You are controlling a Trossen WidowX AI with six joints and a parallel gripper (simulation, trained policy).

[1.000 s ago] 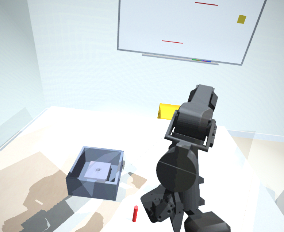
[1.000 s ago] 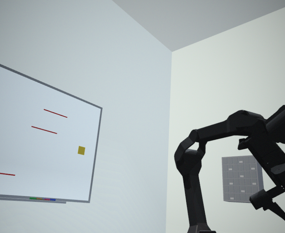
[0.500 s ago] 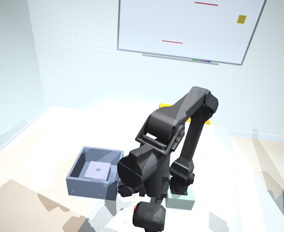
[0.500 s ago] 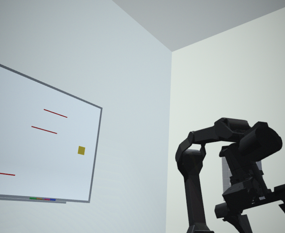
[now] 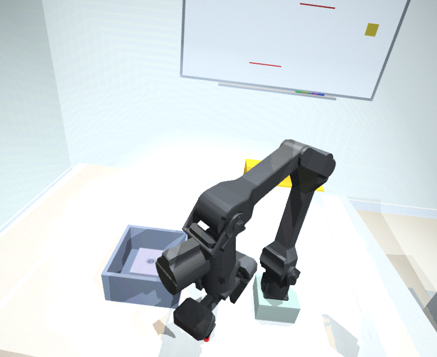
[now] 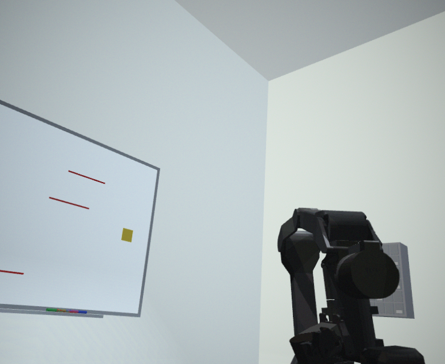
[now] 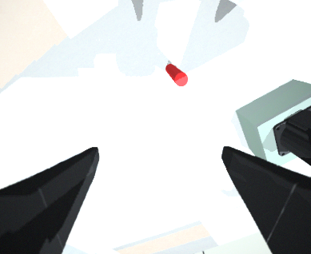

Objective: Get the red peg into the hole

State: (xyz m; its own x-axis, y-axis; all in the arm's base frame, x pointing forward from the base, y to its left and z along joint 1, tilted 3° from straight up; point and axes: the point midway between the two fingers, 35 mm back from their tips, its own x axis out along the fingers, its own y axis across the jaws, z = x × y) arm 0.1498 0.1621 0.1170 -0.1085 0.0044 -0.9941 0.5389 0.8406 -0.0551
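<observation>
Now: the red peg 2 cm ahead of my gripper tip, 4 cm to the right of it and 11 cm below it. Round my gripper tip: blue box: 19 cm ahead, 20 cm to the right, 12 cm below.
</observation>
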